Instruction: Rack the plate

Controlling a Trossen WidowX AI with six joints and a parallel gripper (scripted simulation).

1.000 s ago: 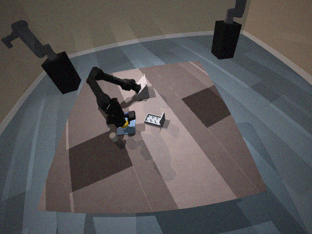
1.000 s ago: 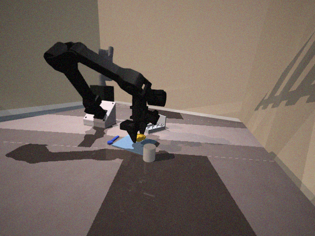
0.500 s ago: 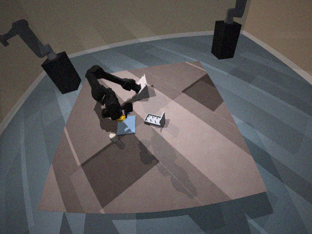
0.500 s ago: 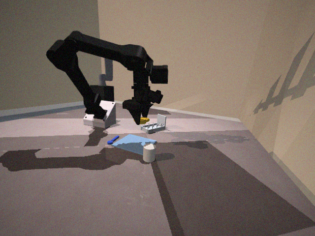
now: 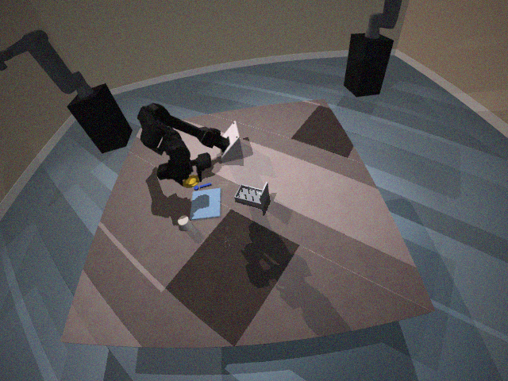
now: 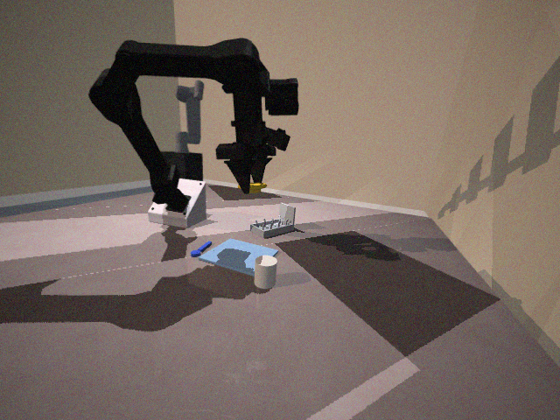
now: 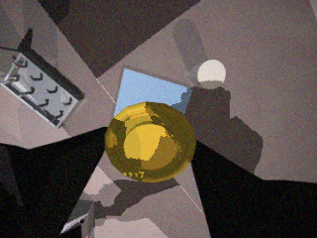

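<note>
Now: gripper tip 1 cm past the grey dish rack, 21 cm to the right of it and 15 cm above it. The rest, counted from my gripper tip: yellow plate 1 cm above; then small blue spoon 13 cm behind, 1 cm to the right, 17 cm below; then cream cup 7 cm ahead, 8 cm to the right, 14 cm below.
</note>
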